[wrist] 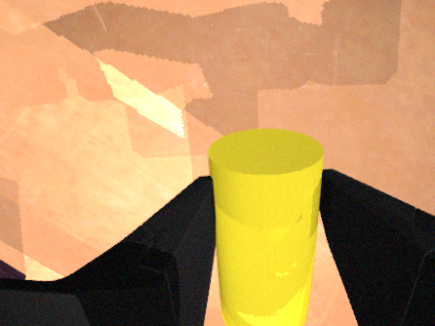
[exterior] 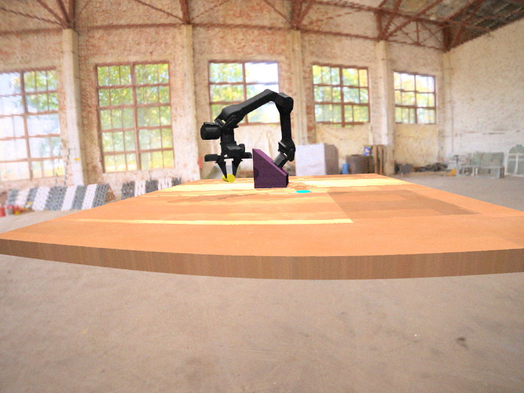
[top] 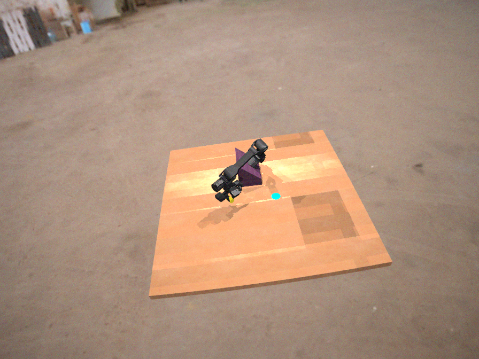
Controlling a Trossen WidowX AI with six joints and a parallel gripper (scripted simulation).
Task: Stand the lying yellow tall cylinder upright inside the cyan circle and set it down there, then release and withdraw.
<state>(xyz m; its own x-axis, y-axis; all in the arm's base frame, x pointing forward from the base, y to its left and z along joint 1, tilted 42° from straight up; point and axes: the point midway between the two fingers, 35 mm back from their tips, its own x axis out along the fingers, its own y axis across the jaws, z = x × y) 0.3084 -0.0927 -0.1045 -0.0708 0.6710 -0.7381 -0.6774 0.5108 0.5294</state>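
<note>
The cyan circle is 290 mm to the left of my gripper tip, 80 mm behind it and 70 mm below it. Round my gripper tip: yellow cylinder (20 mm behind, 10 mm to the right).
</note>
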